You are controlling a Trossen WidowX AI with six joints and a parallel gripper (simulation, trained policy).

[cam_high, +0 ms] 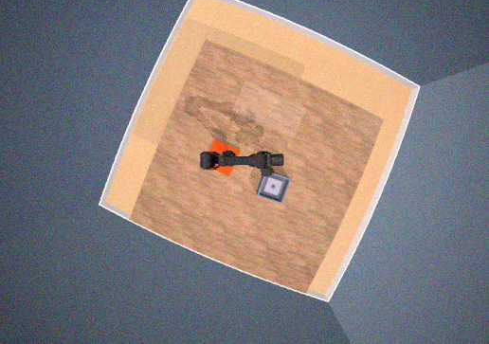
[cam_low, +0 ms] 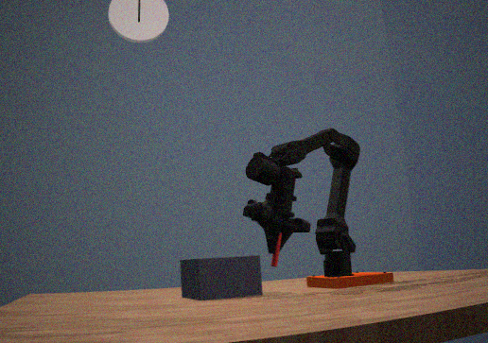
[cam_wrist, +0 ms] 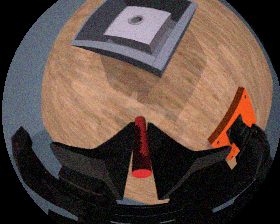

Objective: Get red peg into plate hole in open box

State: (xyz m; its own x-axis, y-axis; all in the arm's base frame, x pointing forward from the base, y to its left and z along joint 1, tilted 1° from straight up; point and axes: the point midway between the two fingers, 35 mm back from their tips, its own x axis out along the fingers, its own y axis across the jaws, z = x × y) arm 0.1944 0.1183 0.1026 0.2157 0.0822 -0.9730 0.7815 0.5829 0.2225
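Right now the pale plate is 12 cm ahead of my gripper tip, 11 cm to the right of it and 5 cm below it. Also, from my gripper tip: red peg 1 cm behind, 1 cm to the left, 1 cm above; then grey box 12 cm ahead, 11 cm to the right, 7 cm below.
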